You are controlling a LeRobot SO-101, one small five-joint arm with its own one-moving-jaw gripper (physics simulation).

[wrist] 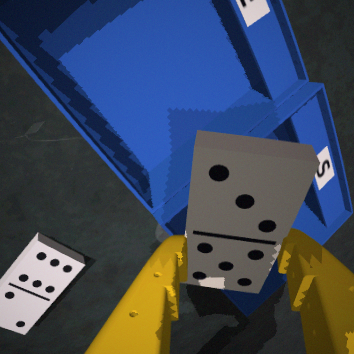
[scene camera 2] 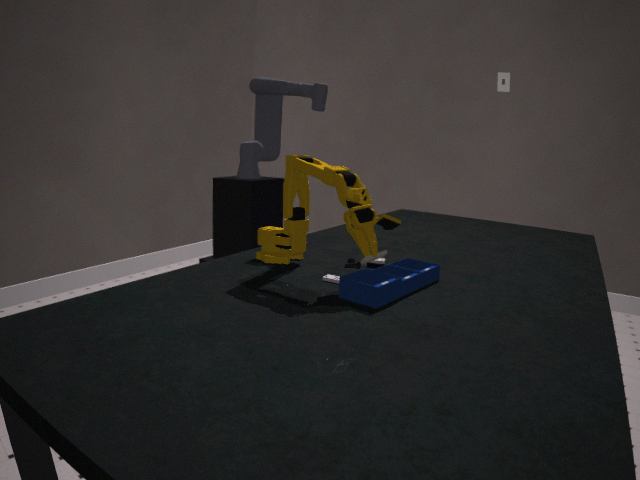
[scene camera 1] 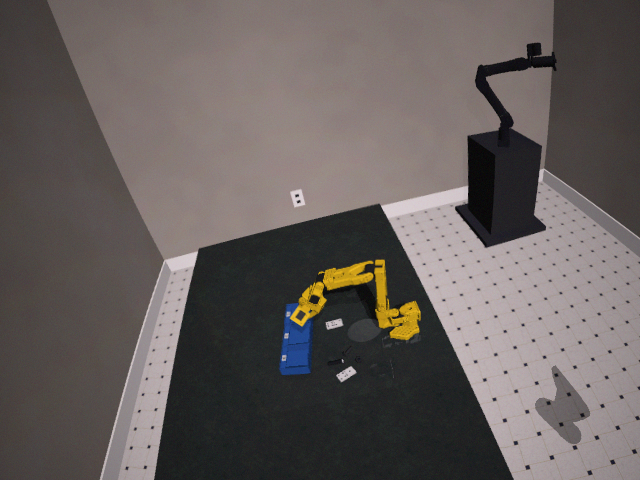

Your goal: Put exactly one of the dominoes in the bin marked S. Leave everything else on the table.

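Observation:
A blue three-compartment bin (scene camera 2: 374, 288) is here in the scene, and I see the blue three-compartment bin (wrist: 137, 87) in the wrist view and the blue three-compartment bin (scene camera 1: 296, 355) in scene camera 1 too. I also see a white domino (wrist: 245, 192).

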